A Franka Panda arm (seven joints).
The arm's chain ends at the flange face. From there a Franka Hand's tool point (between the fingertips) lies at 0.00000 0.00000 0.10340 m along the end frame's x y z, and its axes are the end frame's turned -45 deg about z.
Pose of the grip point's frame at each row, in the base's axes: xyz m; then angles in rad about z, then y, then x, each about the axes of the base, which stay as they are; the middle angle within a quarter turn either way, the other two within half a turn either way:
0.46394 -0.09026 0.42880 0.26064 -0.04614 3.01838
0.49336 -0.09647 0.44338 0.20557 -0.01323 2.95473
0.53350 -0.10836 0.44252 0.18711 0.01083 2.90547
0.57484 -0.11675 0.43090 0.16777 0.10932 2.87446
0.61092 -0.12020 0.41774 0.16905 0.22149 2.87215
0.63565 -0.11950 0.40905 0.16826 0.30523 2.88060
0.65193 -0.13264 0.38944 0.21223 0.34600 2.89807
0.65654 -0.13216 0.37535 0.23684 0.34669 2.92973
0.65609 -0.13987 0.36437 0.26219 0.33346 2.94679
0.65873 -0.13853 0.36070 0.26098 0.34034 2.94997
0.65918 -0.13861 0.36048 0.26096 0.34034 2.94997
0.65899 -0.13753 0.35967 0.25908 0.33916 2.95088
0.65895 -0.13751 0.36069 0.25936 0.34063 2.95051
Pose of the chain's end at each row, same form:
0.46871 -0.07757 0.53131 1.04604 -0.04614 3.01838
0.49473 -0.07726 0.54497 0.99097 -0.01323 2.95473
0.53238 -0.08417 0.54304 0.97251 0.01083 2.90547
0.56356 -0.08962 0.53004 0.95317 0.10932 2.87446
0.58820 -0.09335 0.51497 0.95445 0.22149 2.87215
0.60458 -0.09405 0.50433 0.95366 0.30523 2.88060
0.61686 -0.10919 0.48384 0.99763 0.34600 2.89807
0.62141 -0.11171 0.47042 1.02224 0.34669 2.92973
0.62225 -0.12096 0.46023 1.04759 0.33346 2.94679
0.62421 -0.11997 0.45639 1.04638 0.34034 2.94997
0.62466 -0.12005 0.45617 1.04636 0.34034 2.94997
0.62459 -0.11905 0.45541 1.04448 0.33916 2.95088
0.62441 -0.11900 0.45638 1.04476 0.34063 2.95051

